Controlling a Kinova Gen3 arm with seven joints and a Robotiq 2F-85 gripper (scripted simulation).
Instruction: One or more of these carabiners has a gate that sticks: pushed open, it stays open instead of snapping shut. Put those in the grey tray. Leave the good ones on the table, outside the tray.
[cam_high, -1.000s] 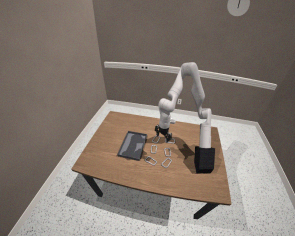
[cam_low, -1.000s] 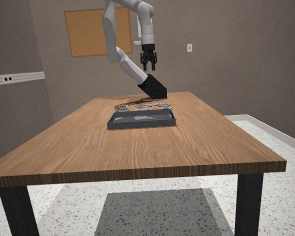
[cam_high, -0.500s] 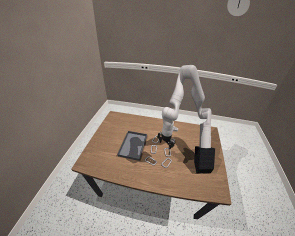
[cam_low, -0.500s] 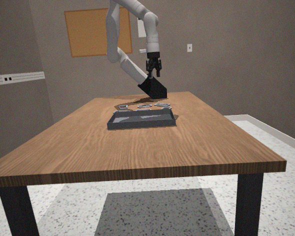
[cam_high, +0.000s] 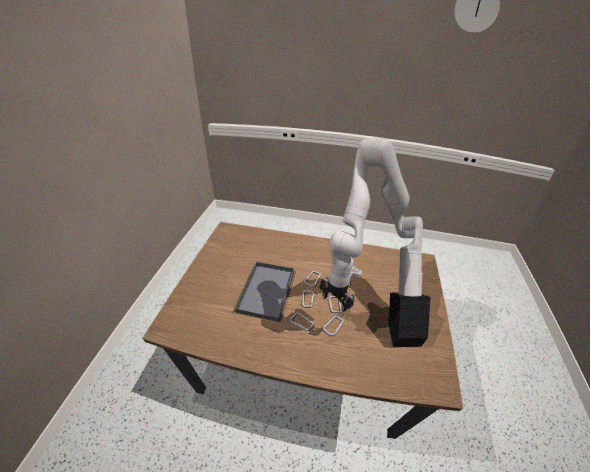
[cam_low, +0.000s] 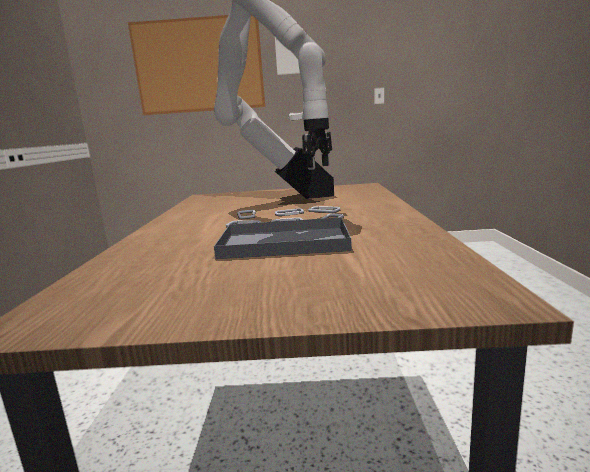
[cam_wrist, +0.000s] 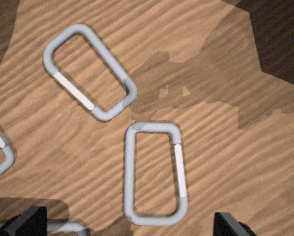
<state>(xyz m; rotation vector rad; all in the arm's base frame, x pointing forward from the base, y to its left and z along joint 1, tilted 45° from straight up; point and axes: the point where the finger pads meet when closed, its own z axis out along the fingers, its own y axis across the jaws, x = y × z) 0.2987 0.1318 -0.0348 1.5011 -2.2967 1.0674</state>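
My gripper is now 40 mm past the carabiner gate, 10 mm to the right of it and 140 mm above it. From my hand the other things lie so: grey tray: 320 mm ahead, 90 mm to the right, 140 mm below.
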